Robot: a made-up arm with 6 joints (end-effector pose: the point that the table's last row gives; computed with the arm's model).
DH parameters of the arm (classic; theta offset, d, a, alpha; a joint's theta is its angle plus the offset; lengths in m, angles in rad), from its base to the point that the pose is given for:
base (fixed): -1.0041 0 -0.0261 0
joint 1: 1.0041 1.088 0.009 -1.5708
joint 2: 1.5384 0 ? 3.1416
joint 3: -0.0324 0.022 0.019 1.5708
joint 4: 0 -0.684 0.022 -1.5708
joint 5: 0 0.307 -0.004 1.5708
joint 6: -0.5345 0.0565 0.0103 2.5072
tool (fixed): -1.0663 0.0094 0 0
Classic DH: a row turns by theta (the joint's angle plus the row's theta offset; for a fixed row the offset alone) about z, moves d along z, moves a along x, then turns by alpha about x.
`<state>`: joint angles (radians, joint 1 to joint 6).
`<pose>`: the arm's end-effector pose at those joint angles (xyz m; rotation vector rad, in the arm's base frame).
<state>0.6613 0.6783 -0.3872 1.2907 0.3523 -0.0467</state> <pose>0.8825 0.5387 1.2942 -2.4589 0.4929 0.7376</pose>
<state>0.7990 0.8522 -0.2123 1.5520 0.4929 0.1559</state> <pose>0.8431 0.7940 1.2091 -2.6580 -0.3041 0.7582</pose>
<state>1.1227 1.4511 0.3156 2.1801 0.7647 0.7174</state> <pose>0.4658 1.2546 0.7287 2.0167 2.2435 -0.6411</pose>
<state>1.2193 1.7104 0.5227 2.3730 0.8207 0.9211</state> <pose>0.2803 1.2717 0.4826 1.4189 2.5747 -0.5521</pose>
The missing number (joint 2, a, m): -0.8034
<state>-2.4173 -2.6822 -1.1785 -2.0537 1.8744 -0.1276</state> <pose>0.1236 -0.0915 1.0377 -0.3009 -2.3585 -0.9610</pose>
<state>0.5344 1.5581 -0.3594 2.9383 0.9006 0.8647</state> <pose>0.4433 0.5990 0.4678 -1.2895 -2.2805 1.7081</pose>
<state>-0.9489 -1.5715 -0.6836 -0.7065 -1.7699 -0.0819</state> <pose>-0.3504 0.0372 1.4777 -0.0376 1.6570 0.3276</pose>
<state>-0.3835 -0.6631 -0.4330 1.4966 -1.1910 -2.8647</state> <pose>0.0593 -0.0263 2.1487 1.0304 0.0649 -0.7337</pose>
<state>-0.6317 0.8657 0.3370 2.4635 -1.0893 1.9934</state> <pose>1.1391 -0.5279 1.4374 0.7858 -0.1152 -0.2748</pose>
